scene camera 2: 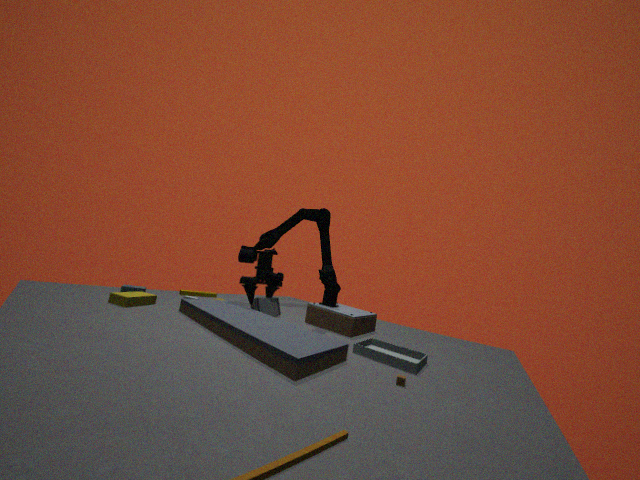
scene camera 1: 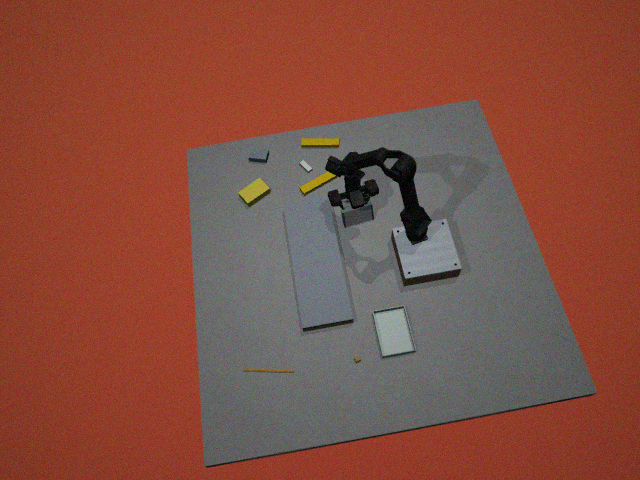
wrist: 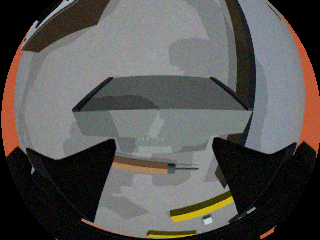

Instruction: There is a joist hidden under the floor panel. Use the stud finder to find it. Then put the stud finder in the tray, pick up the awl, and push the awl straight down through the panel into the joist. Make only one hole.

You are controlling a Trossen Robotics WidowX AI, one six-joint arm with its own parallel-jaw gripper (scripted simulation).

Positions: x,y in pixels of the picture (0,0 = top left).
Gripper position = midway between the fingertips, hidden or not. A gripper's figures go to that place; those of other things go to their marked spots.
Scene:
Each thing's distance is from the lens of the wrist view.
my gripper (wrist: pixel 165 144): 0.10 m
stud finder (wrist: pixel 147 114): 0.06 m
awl (wrist: pixel 134 165): 0.14 m
The marked spots on the stud finder and the awl are 0.10 m apart.

